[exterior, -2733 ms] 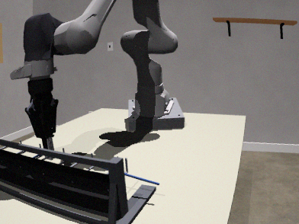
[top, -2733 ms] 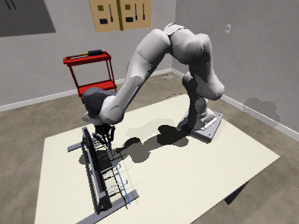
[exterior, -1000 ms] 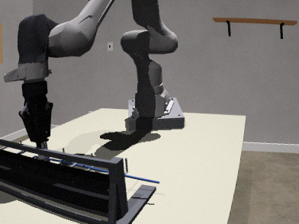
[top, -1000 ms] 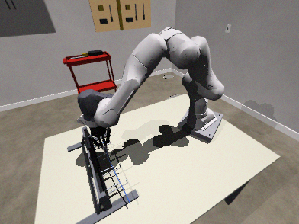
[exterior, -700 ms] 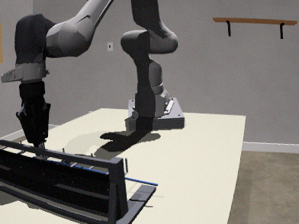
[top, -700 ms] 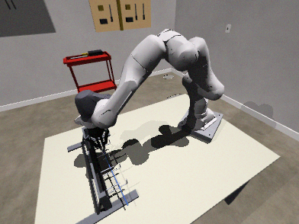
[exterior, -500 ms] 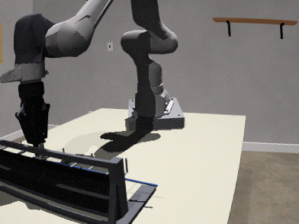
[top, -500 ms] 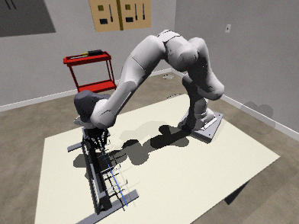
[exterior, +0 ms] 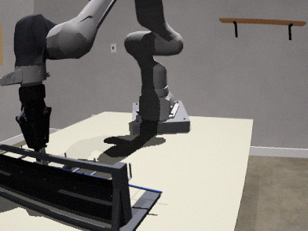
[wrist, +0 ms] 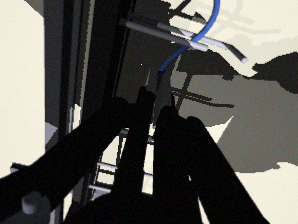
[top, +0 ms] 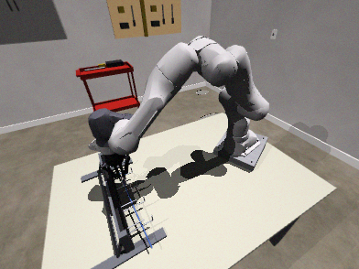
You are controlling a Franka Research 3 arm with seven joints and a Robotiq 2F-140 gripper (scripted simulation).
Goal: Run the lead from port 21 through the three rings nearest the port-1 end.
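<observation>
My gripper is now 60 mm short of the dark rack, 50 mm to the right of it and 20 mm above it.
</observation>
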